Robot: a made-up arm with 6 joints.
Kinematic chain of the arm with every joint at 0, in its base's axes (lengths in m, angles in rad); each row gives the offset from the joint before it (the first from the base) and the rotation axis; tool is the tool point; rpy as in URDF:
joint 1: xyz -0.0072 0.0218 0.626 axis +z
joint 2: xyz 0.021 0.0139 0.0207 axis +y
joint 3: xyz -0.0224 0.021 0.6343 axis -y
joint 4: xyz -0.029 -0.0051 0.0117 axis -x
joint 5: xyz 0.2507 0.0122 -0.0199 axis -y
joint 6: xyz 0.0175 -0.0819 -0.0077 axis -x
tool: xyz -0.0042 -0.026 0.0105 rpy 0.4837 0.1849 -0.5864
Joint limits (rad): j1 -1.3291..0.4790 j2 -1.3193..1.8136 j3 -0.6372..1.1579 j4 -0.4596..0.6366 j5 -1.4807..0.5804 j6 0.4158..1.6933
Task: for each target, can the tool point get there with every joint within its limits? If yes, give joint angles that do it. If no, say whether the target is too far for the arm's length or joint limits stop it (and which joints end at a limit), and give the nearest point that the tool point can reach.
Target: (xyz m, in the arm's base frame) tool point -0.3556 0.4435 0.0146
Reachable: no: joint limits stop it (at a limit: joint 1, joint 2, joint 4, joint 6) | nearest point 0.3854 0.2175 0.3812 | short by 0.857 m
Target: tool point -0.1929 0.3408 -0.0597
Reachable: no: joint limits stop it (at a limit: joint 1, joint 2, joint 4, joint 6) | nearest point 0.4028 0.2257 0.3552 | short by 0.735 m
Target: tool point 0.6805 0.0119 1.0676
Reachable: yes | joints 0.0571 0.7745 0.5922 -0.0740 -0.4998 0.8146
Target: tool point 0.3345 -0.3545 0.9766
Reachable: yes | joints -0.7665 0.6161 -0.3223 0.1367 -1.2972 1.5172
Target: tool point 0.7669 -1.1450 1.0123
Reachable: no: too far | nearest point 0.4738 -0.7032 0.8717 | short by 0.549 m
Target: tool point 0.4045 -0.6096 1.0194
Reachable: yes | joints -0.9557 0.9217 0.8260 -0.1231 -0.4903 1.5585
